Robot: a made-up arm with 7 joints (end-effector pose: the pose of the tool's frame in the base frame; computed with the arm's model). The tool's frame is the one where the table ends. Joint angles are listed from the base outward.
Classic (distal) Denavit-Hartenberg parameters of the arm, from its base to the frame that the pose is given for. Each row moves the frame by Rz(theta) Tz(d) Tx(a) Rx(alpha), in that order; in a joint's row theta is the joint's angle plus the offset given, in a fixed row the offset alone. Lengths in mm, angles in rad.
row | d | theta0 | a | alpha
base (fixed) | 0 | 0 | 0 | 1.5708
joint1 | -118.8 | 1.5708 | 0 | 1.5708
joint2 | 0 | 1.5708 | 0 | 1.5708
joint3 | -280.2 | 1.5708 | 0 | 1.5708
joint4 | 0 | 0 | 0 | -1.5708
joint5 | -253.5 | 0 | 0 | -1.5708
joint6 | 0 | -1.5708 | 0 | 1.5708
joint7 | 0 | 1.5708 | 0 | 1.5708
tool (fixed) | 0 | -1.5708 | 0 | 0
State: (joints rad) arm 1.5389 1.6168 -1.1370 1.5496 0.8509 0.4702 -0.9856
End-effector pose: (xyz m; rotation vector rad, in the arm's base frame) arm 0.2199 0.4146 0.0996 1.5727 -1.4862 0.5279
Working (the frame after each row of the table, in the pose's form):
after base (fixed): 0.0000 0.0000 0.0000 1.5708 0.0000 0.0000
after joint1: 0.0000 0.1188 0.0000 -0.0501 0.0000 -3.1412
after joint2: 0.0000 0.1188 0.0000 1.5711 0.0612 0.0111
after joint3: -0.0129 0.3987 0.0004 -3.0672 -0.0701 -0.6248
after joint4: -0.0129 0.3987 0.0004 1.5334 -1.4426 -0.9468
after joint5: 0.2199 0.4146 0.0996 -0.3384 -0.9802 -1.5540
after joint6: 0.2199 0.4146 0.0996 0.5482 -2.8480 -0.9630
after joint7: 0.2199 0.4146 0.0996 0.0703 -2.4872 1.3201

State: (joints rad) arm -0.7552 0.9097 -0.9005 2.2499 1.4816 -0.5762 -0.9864
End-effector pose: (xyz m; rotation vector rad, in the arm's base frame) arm -0.0453 0.1194 -0.2269 -0.1070 -0.2056 0.8731
Working (the frame after each row of the table, in the pose's form):
after base (fixed): 0.0000 0.0000 0.0000 1.5708 0.0000 0.0000
after joint1: 0.0000 0.1188 0.0000 -2.8840 0.0000 -1.2459
after joint2: 0.0000 0.1188 0.0000 0.1334 1.2782 -1.7231
after joint3: -0.1179 0.3400 -0.1253 1.6787 -0.0618 -1.8276
after joint4: -0.1179 0.3400 -0.1253 -0.8015 -0.9041 -0.9301
after joint5: -0.0453 0.1194 -0.2269 -2.7020 -0.4648 0.2381
after joint6: -0.0453 0.1194 -0.2269 -0.2705 -1.9422 1.4651
after joint7: -0.0453 0.1194 -0.2269 -0.2782 -0.0878 2.4348

